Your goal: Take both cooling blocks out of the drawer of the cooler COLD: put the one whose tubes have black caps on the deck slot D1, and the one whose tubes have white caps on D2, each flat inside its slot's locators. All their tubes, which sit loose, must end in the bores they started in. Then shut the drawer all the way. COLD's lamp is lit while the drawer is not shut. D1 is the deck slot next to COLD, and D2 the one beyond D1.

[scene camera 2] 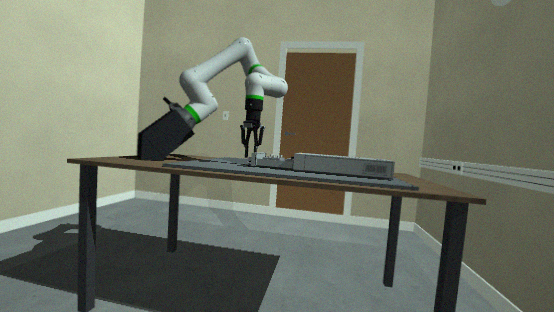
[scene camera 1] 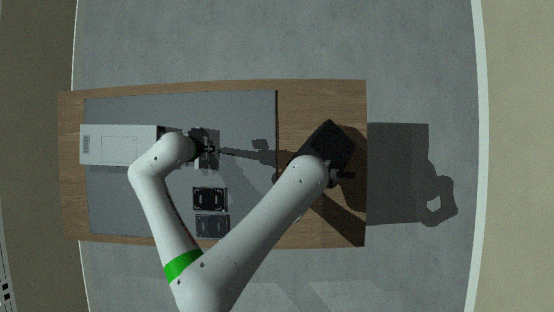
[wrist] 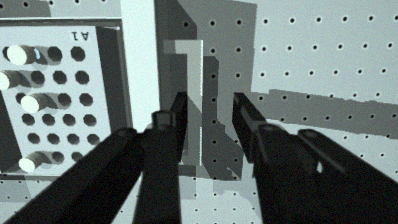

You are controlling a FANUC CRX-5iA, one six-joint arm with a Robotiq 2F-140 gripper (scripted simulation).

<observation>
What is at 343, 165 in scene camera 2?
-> A cooler COLD.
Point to a cooling block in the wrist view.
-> At 94, 83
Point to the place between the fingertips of the gripper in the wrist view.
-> At 210, 107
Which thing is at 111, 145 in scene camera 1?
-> A cooler COLD.
</observation>
